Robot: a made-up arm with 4 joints.
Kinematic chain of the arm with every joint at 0, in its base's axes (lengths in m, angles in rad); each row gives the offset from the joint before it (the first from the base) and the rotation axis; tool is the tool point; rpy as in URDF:
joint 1: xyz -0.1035 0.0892 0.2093 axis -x
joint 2: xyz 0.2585 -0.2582 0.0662 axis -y
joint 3: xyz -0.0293 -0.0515 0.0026 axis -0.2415 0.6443 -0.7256
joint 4: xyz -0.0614 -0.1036 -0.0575 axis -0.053 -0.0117 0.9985
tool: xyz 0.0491 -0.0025 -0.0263 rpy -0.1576 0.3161 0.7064
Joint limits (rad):
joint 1: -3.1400..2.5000
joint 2: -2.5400..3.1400
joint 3: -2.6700..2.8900
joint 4: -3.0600..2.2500
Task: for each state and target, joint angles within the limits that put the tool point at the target. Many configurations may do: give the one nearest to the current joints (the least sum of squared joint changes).
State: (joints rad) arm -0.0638 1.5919 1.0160 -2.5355
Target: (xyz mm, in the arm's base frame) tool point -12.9 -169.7 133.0
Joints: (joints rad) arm -0.0808 1.0608 1.4959 -2.5353
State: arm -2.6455 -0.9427 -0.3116 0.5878
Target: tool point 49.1 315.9 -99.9
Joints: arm -2.4027 -0.8611 0.1871 0.9037
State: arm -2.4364 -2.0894 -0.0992 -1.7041
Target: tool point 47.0 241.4 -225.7
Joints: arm -2.1215 -1.9709 -0.6149 -1.6448
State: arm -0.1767 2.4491 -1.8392 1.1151
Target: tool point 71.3 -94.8 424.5
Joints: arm 0.5220 2.8642 -1.8926 0.2887
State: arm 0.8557 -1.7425 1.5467 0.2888
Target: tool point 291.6 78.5 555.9
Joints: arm 1.0656 -2.2215 1.7222 -0.0164
